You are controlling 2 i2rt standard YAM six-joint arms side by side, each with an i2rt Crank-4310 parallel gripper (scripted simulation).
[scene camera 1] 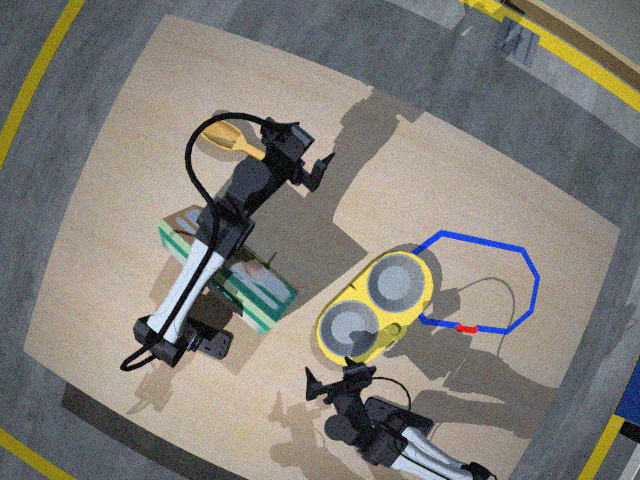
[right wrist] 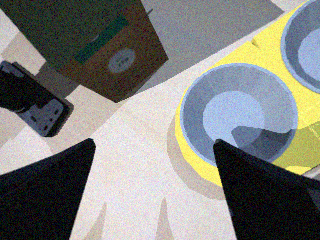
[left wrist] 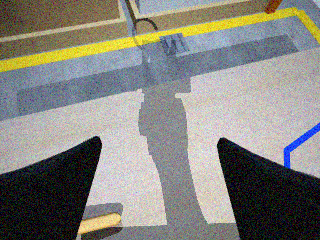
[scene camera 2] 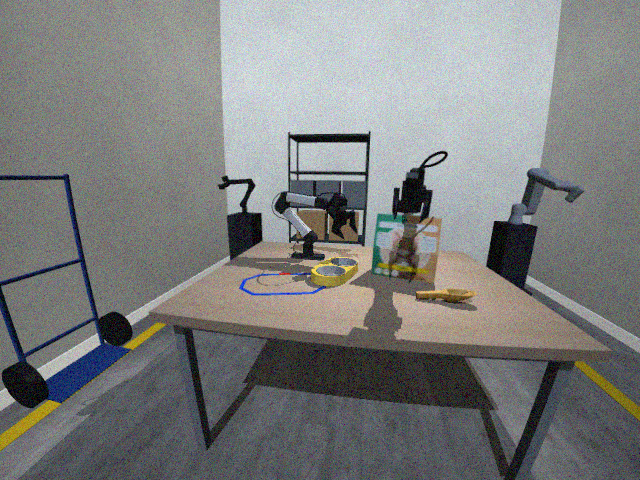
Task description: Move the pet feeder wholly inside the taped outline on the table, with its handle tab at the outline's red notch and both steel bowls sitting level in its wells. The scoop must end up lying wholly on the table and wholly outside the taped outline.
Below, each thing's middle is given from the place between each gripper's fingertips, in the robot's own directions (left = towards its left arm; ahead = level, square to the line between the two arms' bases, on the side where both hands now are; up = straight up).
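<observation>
My right gripper [scene camera 1: 325,361]: 170 mm above the yellow pet feeder [scene camera 1: 389,331], 140 mm short of it, 70 mm to the left of it. Pet food package [scene camera 1: 254,291]: 30 mm below my right hand, 280 mm to the left of it, 90 mm ahead of it.
Pet food package: 18 cm below my left hand [scene camera 2: 407,220], 7 cm to the left of it, 30 cm behind it. Yellow pet feeder: 32 cm below my left hand, 28 cm to the right of it, 26 cm behind it.
</observation>
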